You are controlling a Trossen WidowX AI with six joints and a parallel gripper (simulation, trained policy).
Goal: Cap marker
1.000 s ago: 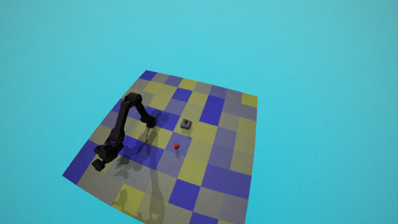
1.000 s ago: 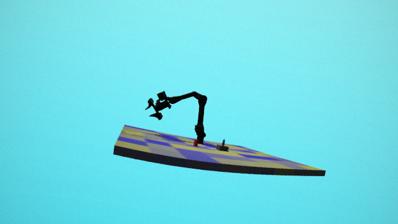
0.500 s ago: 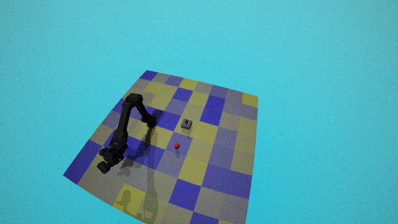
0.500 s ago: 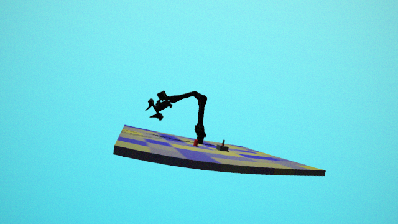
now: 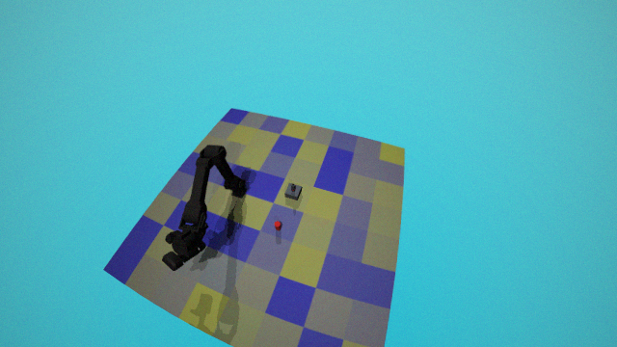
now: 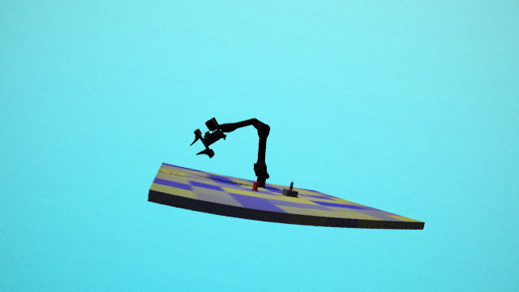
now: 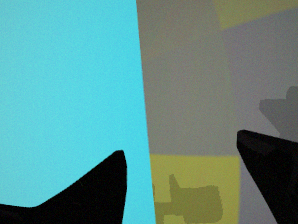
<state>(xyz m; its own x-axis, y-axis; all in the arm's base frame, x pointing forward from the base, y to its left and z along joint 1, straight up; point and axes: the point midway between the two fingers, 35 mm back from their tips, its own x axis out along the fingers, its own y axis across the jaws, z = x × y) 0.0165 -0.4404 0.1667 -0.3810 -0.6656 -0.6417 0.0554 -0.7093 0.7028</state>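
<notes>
The red cap is 270 mm ahead of my gripper tip, 340 mm to the left of it and 120 mm below it. Round my gripper tip: grey holder block (270 mm ahead, 550 mm to the left, 130 mm below).
</notes>
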